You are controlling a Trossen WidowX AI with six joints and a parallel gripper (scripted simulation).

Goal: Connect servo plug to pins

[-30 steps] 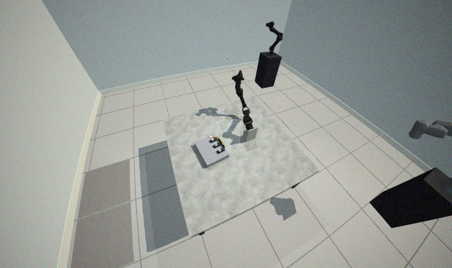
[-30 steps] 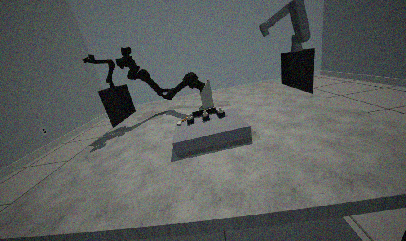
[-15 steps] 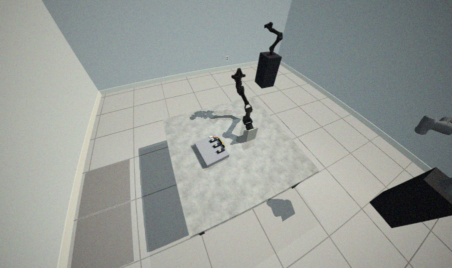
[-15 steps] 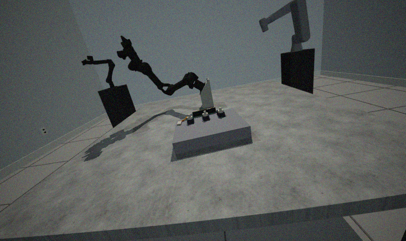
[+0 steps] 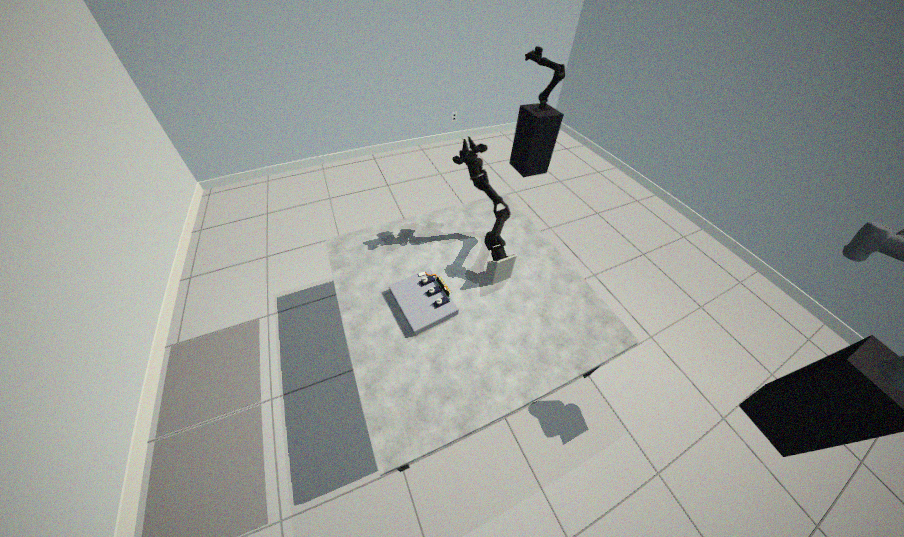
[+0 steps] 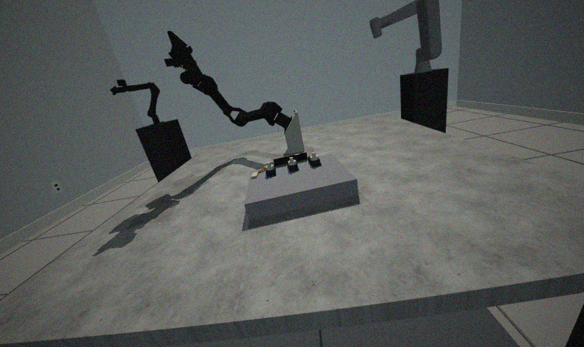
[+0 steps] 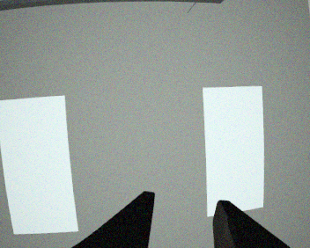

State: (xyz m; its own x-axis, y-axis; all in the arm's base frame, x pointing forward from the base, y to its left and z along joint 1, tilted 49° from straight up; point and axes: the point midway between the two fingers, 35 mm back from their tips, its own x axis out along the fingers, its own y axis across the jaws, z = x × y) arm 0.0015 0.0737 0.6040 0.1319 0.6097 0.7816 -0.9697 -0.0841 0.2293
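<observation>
Right now the red dot is 270 mm ahead of my gripper tip, 450 mm to the left of it and 540 mm below it. The rest, counted from my gripper tip: grey holder (430 mm ahead, 460 mm to the left, 590 mm below).
</observation>
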